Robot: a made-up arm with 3 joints.
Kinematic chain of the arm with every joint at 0, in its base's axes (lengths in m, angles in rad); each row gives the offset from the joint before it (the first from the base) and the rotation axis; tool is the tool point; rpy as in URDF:
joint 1: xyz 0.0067 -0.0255 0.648 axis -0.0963 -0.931 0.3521
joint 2: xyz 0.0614 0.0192 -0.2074 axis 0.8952 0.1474 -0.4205
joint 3: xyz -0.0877 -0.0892 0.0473 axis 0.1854 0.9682 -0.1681
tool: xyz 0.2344 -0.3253 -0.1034 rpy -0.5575 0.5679 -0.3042
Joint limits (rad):
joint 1: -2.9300..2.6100
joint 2: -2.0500..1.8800
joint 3: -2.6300..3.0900
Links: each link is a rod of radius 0.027 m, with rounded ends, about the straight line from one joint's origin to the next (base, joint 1, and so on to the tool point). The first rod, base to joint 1, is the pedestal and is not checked.
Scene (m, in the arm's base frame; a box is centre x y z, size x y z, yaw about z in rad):
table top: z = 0
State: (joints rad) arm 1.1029 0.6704 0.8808
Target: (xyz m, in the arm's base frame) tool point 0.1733 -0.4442 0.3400
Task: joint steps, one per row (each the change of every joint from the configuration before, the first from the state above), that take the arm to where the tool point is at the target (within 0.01 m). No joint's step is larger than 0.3 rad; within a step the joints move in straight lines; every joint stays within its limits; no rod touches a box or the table.
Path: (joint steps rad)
1: -0.0822 -0.2968 0.2778
2: -0.0822 -0.2968 0.2777
3: -0.0822 -0.2969 0.2778

